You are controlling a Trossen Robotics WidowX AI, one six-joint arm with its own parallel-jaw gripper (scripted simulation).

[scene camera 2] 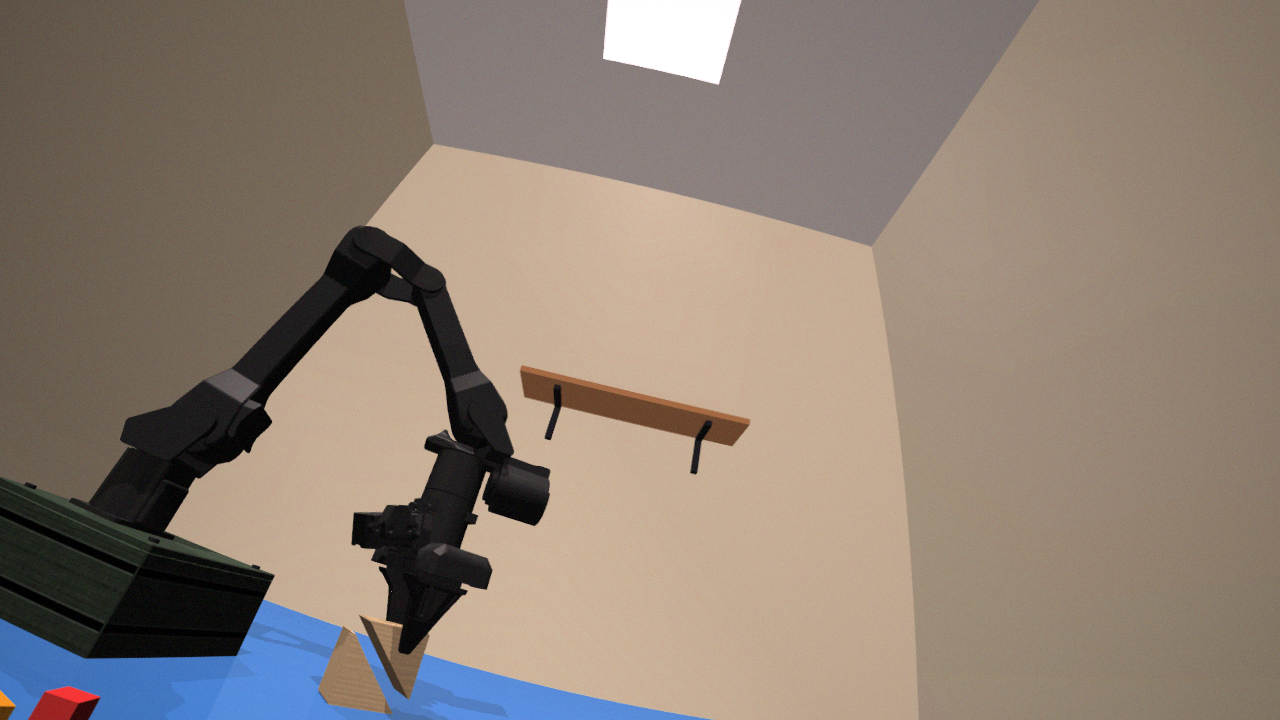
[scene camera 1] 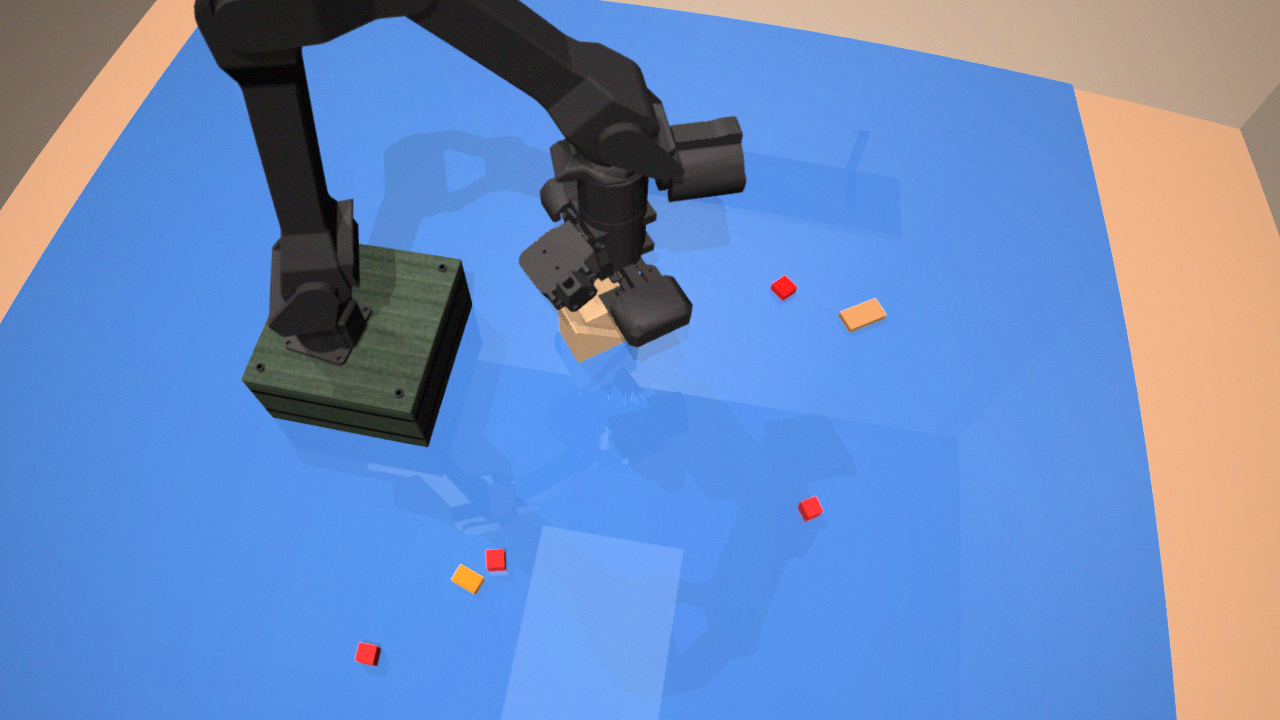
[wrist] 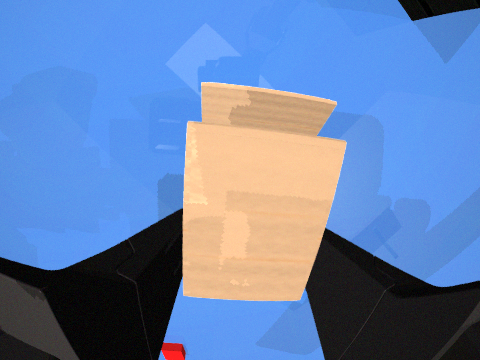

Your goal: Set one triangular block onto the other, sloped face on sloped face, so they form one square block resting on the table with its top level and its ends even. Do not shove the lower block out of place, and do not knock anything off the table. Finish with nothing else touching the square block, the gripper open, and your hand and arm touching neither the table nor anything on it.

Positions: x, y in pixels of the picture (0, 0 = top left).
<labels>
My gripper shows in scene camera 2, in scene camera 1 (612, 300) and in the wrist view. One and the same spot on my gripper: (wrist: 123, 296) is (scene camera 2: 409, 592).
</labels>
